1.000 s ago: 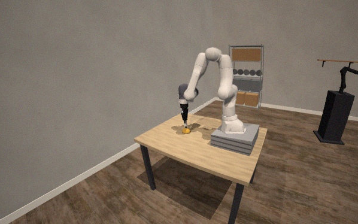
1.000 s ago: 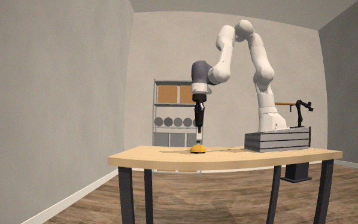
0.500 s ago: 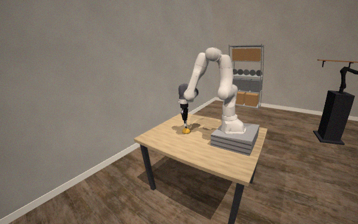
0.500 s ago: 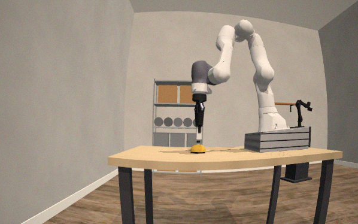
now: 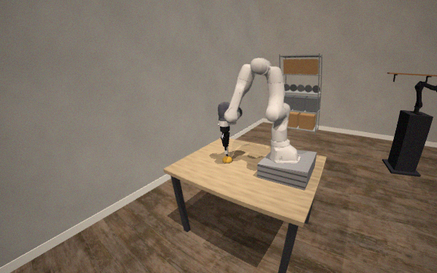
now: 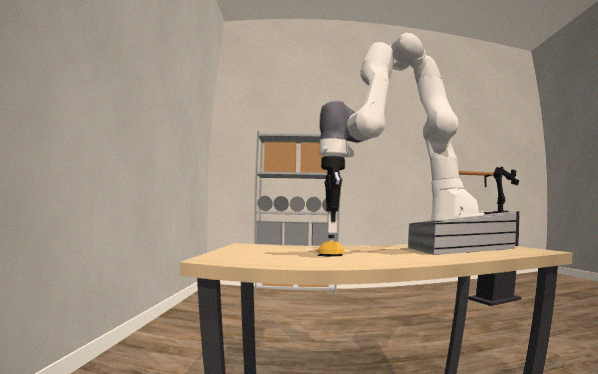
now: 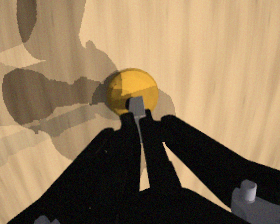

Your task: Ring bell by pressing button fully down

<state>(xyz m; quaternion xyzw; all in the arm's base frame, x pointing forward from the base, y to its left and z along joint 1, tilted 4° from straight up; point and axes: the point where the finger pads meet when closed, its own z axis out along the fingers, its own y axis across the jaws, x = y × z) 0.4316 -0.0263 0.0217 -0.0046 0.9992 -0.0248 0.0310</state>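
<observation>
Now: hand 10 mm to the left of the button and 50 mm above it. The rest, counted from my hand: yellow dome bell 10 mm to the right, 70 mm below.
</observation>
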